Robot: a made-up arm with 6 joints. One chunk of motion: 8 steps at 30 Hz.
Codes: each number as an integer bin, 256 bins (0 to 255) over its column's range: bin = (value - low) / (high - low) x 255, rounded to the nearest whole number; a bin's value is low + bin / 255 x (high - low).
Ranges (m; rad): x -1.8..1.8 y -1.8..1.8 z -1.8..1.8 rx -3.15..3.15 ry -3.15..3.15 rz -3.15..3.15
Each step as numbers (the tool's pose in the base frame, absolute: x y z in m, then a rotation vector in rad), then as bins.
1 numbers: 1.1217 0.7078 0.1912 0.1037 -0.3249 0.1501
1 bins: 207 178 141 132 114 134
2 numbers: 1.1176 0.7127 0.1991 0.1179 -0.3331 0.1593
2 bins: 207 178 142 132 114 134
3 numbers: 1.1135 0.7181 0.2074 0.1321 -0.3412 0.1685
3 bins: 206 178 142 133 114 134
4 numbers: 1.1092 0.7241 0.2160 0.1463 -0.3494 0.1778
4 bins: 206 179 143 133 113 135
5 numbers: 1.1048 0.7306 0.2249 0.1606 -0.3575 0.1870
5 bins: 206 179 143 134 113 135
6 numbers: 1.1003 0.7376 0.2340 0.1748 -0.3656 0.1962
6 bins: 205 180 144 135 113 135
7 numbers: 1.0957 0.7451 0.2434 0.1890 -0.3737 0.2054
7 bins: 205 180 145 135 112 136
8 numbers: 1.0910 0.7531 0.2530 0.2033 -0.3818 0.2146
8 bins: 205 181 145 136 112 136
